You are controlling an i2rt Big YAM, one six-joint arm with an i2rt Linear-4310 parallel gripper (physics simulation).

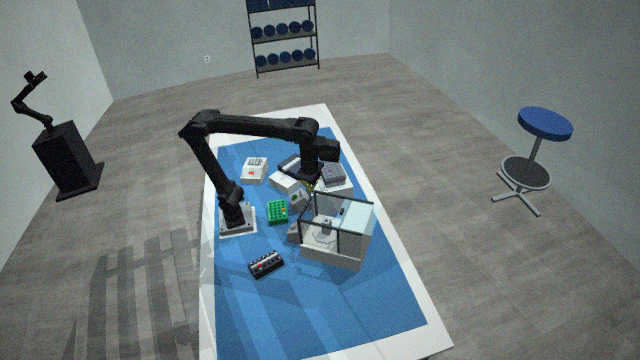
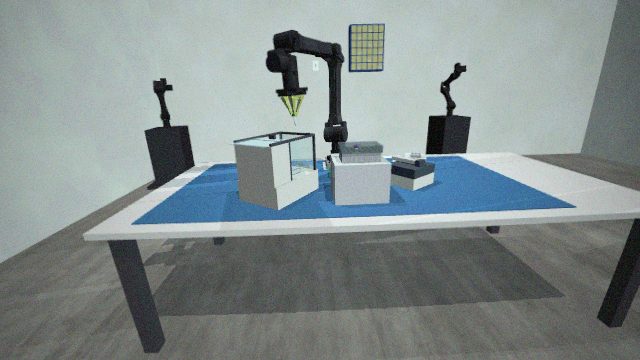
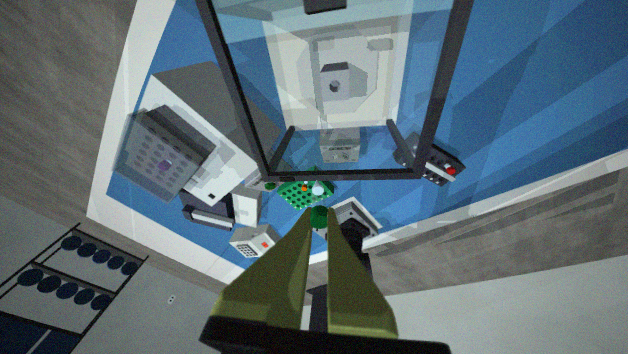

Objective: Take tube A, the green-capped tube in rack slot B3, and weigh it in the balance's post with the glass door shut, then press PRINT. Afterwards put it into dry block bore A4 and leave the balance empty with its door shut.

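Pixels of known places: gripper, fingertip midpoint: (image 1: 310, 190) (image 2: 294, 116) (image 3: 320, 213); arm's base at its link origin: (image 1: 234, 217) (image 3: 346, 232).
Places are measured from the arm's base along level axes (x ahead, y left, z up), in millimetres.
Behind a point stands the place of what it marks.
Observation:
My gripper (image 1: 310, 185) @(x 297, y -251, z 243 mm) (image 2: 294, 115) @(x 297, y -251, z 243 mm) (image 3: 320, 213) @(x 297, y -251, z 243 mm) is shut on tube A, whose green cap (image 3: 319, 219) @(x 301, y -256, z 254 mm) is between the fingertips. The clear tube tip (image 2: 295, 121) @(x 305, y -249, z 226 mm) points down, above and beside the balance (image 1: 330, 256) @(x 302, y -392, z 23 mm) (image 2: 257, 172) @(x 457, y -395, z 85 mm) (image 3: 345, 175) @(x 273, y -253, z 181 mm). The balance's post (image 1: 326, 224) @(x 325, y -311, z 113 mm) (image 3: 335, 85) @(x 328, y -292, z 90 mm) stands inside the glass chamber, and its bore looks empty. A dark door handle (image 3: 325, 6) @(x 373, y -336, z 191 mm) shows at the rear of the chamber top; I cannot tell how far the door stands open. A grey block with bores (image 1: 333, 173) (image 3: 150, 155) sits on a white body and holds a purple-capped item.
The green rack (image 1: 277, 212) @(x 193, y -53, z -2 mm) (image 3: 295, 197) @(x 205, y -5, z -2 mm) holds an orange-capped tube (image 1: 283, 210) @(x 218, y -75, z 20 mm) (image 3: 304, 188) @(x 219, y -71, z 23 mm). A box with a green button (image 1: 298, 198) @(x 299, y -50, z 38 mm) stands beside it. A small grey box (image 3: 340, 145) is in front of the balance. A black rack (image 1: 266, 265) @(x 67, y -318, z 3 mm) (image 3: 442, 165) @(x 49, y -316, z 5 mm) holds a red item.

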